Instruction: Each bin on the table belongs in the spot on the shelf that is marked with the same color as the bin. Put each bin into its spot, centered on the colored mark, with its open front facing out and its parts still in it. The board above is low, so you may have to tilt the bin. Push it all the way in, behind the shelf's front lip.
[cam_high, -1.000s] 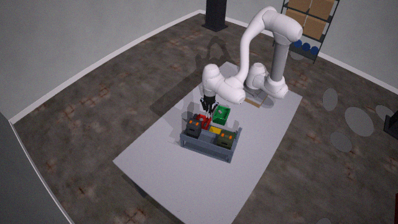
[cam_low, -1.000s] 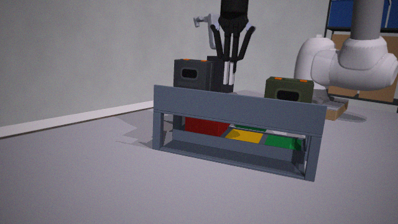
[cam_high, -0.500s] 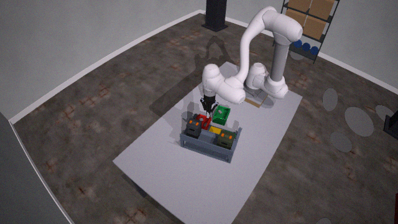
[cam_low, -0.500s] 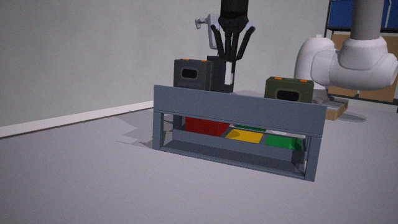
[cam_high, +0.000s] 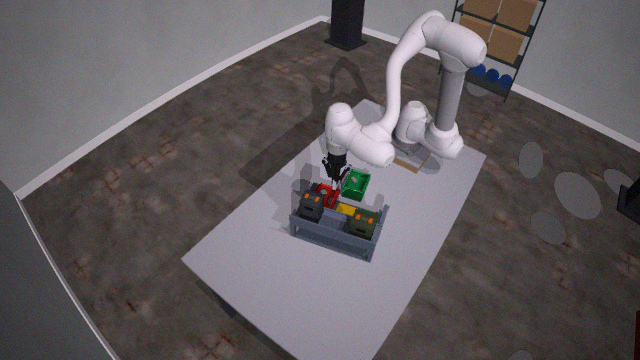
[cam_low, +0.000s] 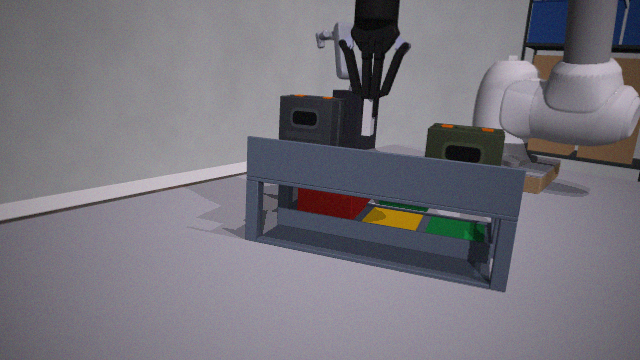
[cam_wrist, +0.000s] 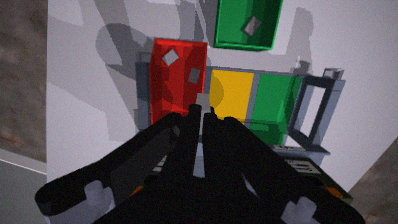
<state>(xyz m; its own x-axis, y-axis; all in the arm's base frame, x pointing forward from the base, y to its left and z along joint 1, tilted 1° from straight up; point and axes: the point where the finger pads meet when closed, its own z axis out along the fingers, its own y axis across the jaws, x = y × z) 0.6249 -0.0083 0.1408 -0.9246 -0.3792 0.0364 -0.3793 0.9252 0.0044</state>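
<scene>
Right now my hand is 10 mm short of the red bin, 50 mm to the left of it and 140 mm above it. The rest, counted from my hand: olive box: 70 mm ahead, 220 mm to the left, 40 mm below; green bin: 180 mm behind, 150 mm below; dark grey box: 150 mm ahead, 10 mm to the left, 20 mm below.
</scene>
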